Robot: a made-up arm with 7 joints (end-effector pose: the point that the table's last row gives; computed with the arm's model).
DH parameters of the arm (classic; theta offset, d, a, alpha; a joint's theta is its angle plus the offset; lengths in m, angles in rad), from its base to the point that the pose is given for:
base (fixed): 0 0 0 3.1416
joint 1: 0 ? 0 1.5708
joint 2: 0 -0.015 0 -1.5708
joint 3: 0 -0.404 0 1.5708
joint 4: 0 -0.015 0 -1.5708
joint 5: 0 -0.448 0 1.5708
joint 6: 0 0 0 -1.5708
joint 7: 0 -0.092 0 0
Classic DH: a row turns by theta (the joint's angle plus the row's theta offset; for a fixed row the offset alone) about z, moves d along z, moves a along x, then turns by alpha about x.
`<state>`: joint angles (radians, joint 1 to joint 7).
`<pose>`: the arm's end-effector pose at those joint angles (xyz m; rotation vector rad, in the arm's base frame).
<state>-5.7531 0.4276 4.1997 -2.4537 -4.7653 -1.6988 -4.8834</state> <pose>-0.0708 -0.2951 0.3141 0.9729 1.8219 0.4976</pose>
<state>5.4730 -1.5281 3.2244 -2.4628 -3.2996 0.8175 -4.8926</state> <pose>0.0408 0.0258 0.5526 1.4505 -0.1756 -0.8452</pose>
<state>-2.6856 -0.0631 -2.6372 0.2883 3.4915 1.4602 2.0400</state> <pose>0.0965 -0.0405 1.1468 2.0044 -0.0971 0.3375</pose>
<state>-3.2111 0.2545 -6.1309 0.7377 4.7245 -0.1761 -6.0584</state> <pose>-0.5496 0.0627 0.9719 -1.2492 1.9477 -0.9249</pose>
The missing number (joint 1, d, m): -0.284
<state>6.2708 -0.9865 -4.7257 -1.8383 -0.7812 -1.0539 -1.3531</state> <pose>-0.2307 0.4421 0.3401 0.3056 -0.2833 0.0867</pose>
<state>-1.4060 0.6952 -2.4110 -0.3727 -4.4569 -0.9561 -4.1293</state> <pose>0.2685 0.5907 0.9040 2.7829 -0.8424 -0.9627</pose>
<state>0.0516 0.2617 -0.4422 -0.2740 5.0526 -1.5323 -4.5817</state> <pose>0.1154 -0.1780 1.1103 -1.4922 0.0735 0.1360</pose>
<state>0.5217 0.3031 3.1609 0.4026 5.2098 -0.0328 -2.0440</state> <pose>0.0629 -0.0285 1.2069 2.9623 -0.8607 0.1116</pose>
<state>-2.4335 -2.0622 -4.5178 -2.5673 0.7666 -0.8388 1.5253</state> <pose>-0.1425 -0.1540 0.3761 1.4352 2.1637 -0.3498</pose>
